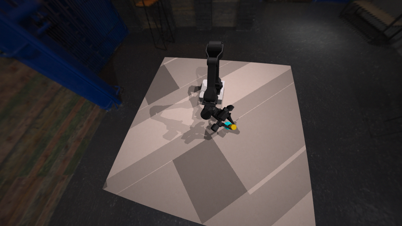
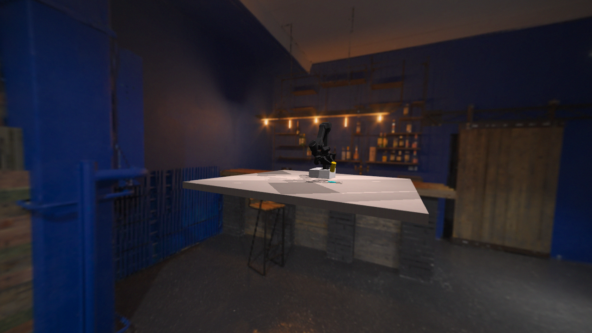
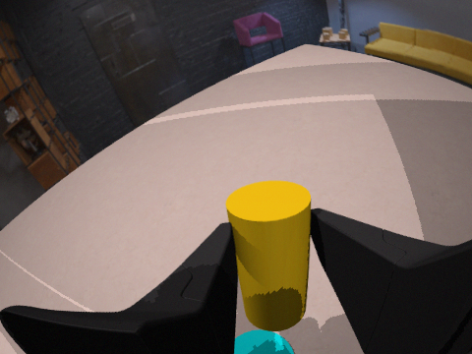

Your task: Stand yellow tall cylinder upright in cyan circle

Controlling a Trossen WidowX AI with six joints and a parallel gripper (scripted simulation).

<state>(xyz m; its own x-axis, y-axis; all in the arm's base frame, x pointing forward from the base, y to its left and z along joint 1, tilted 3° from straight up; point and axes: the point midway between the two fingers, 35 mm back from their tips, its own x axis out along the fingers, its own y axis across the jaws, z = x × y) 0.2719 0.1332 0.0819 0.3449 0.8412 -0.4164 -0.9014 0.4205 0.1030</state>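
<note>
My gripper tip is 50 mm past the cyan circle, 20 mm to the left of it and 130 mm above it. Also, from my gripper tip: yellow tall cylinder: 10 mm behind, 20 mm below.
</note>
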